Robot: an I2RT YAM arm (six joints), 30 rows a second.
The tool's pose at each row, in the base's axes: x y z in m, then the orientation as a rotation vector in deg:
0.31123, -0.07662, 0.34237, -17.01, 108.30, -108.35
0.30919, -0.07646, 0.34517, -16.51, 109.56, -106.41
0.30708, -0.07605, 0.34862, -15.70, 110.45, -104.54
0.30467, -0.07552, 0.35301, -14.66, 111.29, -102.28
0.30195, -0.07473, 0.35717, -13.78, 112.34, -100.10
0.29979, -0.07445, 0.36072, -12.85, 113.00, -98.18
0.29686, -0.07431, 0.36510, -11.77, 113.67, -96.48
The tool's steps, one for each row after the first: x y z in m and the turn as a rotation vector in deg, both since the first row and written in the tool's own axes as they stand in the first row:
0.00127, -0.00308, -0.00096, -1.46, 0.00, 0.97
0.00238, -0.00681, -0.00215, -2.65, -0.03, 2.18
0.00356, -0.01150, -0.00354, -3.95, -0.15, 3.75
0.00492, -0.01601, -0.00532, -5.37, -0.15, 5.09
0.00612, -0.01984, -0.00641, -6.47, -0.21, 6.44
0.00793, -0.02462, -0.00769, -7.45, -0.08, 7.74

